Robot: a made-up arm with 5 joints. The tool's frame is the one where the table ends.
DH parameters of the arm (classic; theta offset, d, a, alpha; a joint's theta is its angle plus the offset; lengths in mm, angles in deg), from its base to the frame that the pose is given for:
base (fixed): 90 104 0 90
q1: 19.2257 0 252.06 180
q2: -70.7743 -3 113 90
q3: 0 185 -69 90
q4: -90 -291 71 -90
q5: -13.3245 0 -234.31 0
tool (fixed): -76.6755 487 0 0
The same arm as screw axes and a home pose.
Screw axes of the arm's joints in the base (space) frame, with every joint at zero. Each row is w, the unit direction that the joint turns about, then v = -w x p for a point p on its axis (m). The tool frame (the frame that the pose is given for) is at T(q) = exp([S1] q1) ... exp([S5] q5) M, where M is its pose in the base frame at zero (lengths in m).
S1 = (1, 0, 0, 0.0000, 0.1040, 0.0000)
S2 = (-1, 0, 0, 0.0000, -0.1870, 0.2380)
S3 = (0, -1, 0, 0.3000, 0.0000, -0.0030)
S4 = (1, 0, 0, 0.0000, 0.2310, -0.0530)
S5 = (0, 0, 1, 0.1240, 0.2880, 0.0000)
M =
1 0 0 -0.3420
0 1 0 -0.1040
0 0 1 0.7180
0 0 0 1

